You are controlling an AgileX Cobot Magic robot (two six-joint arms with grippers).
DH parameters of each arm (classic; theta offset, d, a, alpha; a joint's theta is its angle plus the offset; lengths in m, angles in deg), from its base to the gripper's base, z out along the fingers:
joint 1: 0 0.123 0 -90
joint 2: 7.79 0 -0.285 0
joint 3: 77.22 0 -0.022 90
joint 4: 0 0.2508 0 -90
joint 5: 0 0 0.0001 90
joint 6: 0 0.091 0 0
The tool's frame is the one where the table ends.
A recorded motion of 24 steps. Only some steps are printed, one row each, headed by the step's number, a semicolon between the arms.
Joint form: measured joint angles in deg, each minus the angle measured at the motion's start. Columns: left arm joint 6, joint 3, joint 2, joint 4, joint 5, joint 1; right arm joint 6, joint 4, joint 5, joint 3, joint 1, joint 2.
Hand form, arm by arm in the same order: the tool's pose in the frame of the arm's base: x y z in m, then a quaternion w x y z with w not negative. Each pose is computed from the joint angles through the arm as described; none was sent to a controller.
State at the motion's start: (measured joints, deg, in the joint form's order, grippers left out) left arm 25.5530 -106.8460 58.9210 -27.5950 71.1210 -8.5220; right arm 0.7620 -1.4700 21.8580 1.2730 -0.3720 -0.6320
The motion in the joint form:
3: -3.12 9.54 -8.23 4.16 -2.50 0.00; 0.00 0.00 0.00 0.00 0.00 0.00
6: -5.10 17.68 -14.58 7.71 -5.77 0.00; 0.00 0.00 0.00 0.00 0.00 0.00
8: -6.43 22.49 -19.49 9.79 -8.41 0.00; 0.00 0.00 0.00 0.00 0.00 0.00
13: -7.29 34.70 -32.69 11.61 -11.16 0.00; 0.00 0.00 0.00 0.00 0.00 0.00
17: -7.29 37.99 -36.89 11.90 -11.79 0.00; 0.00 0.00 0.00 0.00 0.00 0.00
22: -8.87 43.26 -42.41 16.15 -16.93 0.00; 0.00 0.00 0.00 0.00 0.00 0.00
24: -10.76 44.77 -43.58 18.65 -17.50 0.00; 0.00 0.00 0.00 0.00 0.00 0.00
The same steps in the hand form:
3: 0.0653 -0.0439 0.5538 0.60177 0.26110 0.74451 -0.12410; 0.0524 -0.0012 0.1720 0.59123 0.00120 0.80645 -0.00888
6: 0.0492 -0.0358 0.5325 0.61024 0.23261 0.74989 -0.10566; 0.0524 -0.0012 0.1720 0.59123 0.00120 0.80645 -0.00888
8: 0.0328 -0.0299 0.5205 0.62777 0.21394 0.74247 -0.09416; 0.0524 -0.0012 0.1720 0.59123 0.00120 0.80645 -0.00888
13: -0.0108 -0.0203 0.4785 0.65206 0.19898 0.72702 -0.08168; 0.0524 -0.0012 0.1720 0.59123 0.00120 0.80645 -0.00888
17: -0.0245 -0.0178 0.4653 0.66210 0.19690 0.71883 -0.07829; 0.0524 -0.0012 0.1720 0.59123 0.00120 0.80645 -0.00888
22: -0.0349 -0.0096 0.4490 0.69568 0.17009 0.69618 -0.04933; 0.0524 -0.0012 0.1720 0.59123 0.00120 0.80645 -0.00888
24: -0.0351 -0.0063 0.4429 0.69638 0.15498 0.69964 -0.03925; 0.0524 -0.0012 0.1720 0.59123 0.00120 0.80645 -0.00888

